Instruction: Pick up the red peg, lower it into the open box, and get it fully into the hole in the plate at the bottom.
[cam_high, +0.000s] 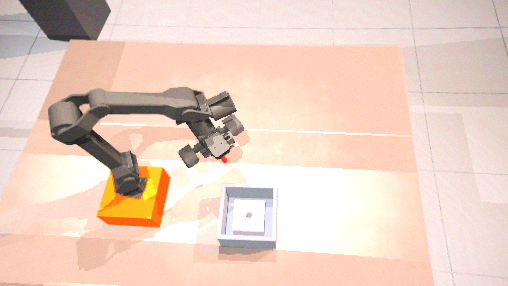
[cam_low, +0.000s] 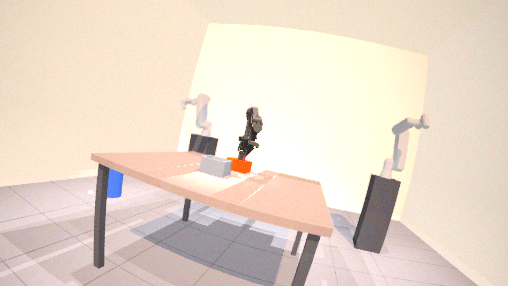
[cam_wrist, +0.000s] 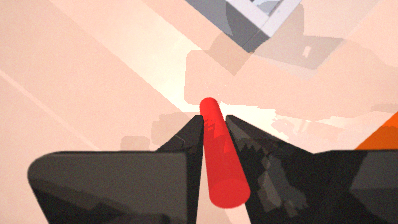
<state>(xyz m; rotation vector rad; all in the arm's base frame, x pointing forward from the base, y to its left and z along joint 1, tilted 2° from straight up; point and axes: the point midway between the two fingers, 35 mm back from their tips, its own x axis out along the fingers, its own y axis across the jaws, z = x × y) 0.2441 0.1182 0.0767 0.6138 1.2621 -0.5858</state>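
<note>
Now: the grey box 10 cm ahead of my gripper tip, 13 cm to the right of it and 11 cm below it. Also, from my gripper tip: red peg: 1 cm above.
</note>
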